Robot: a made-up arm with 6 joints.
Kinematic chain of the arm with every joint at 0, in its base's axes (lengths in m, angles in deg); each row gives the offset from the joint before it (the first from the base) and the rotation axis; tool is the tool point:
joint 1: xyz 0 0 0.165 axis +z
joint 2: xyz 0 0.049 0 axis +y
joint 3: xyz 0 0 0.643 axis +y
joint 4: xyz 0 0 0.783 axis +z
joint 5: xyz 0 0 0 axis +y
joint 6: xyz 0 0 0.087 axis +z
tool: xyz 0 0 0
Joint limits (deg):
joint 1: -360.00..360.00
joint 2: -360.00..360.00
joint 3: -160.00..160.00
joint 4: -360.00..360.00
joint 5: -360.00..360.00
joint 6: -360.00..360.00
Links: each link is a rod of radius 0.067 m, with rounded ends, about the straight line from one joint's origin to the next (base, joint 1, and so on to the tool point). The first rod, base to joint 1, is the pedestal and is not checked.
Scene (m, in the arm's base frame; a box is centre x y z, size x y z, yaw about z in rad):
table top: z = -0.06
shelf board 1: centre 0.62 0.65 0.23 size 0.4 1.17 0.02 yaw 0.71
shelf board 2: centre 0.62 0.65 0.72 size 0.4 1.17 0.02 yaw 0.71
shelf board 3: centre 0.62 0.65 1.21 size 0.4 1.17 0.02 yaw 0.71
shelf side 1: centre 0.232 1.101 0.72 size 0.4 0.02 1 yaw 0.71
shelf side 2: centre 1.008 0.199 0.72 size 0.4 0.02 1 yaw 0.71
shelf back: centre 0.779 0.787 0.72 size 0.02 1.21 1 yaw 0.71
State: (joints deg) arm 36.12 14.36 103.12 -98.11 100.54 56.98
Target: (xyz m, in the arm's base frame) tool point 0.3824 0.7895 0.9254
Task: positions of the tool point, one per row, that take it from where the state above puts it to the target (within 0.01 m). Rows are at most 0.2 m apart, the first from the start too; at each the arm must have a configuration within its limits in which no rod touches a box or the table.
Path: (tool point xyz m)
1: 0.6186 0.3898 0.4646
2: 0.5290 0.3129 0.4646
3: 0.4382 0.2412 0.4447
4: 0.4130 0.3620 0.5581
5: 0.3447 0.4657 0.6783
6: 0.2432 0.5375 0.8017
7: 0.1237 0.5671 0.9255
8: 0.2368 0.6885 0.9414
9: 0.3824 0.7895 0.9253

